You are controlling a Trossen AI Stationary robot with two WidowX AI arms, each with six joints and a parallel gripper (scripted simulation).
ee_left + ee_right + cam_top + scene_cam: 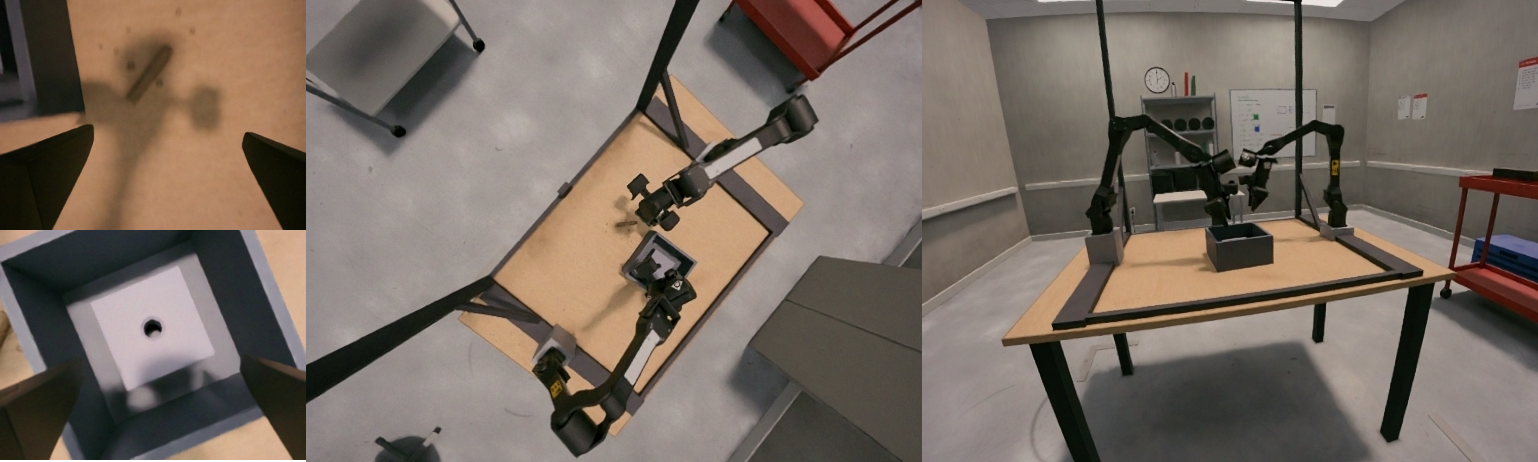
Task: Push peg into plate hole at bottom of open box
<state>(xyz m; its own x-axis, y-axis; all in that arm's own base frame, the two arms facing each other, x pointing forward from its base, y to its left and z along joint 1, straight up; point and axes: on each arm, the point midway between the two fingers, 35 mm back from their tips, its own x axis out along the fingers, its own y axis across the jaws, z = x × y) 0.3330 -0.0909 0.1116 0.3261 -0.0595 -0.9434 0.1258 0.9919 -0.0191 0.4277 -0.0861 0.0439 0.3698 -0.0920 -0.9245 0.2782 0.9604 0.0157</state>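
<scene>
Right now the wooden peg is 18 cm behind my right hand, 15 cm below it and 9 cm to the left of it. The rest, counted from my right hand: dark frame strip: 30 cm ahead, 15 cm below, 3 cm to the left; then light grey plate: 12 cm below, 4 cm to the left, 1 cm ahead; then box: 13 cm below, 4 cm to the left, 1 cm ahead.
</scene>
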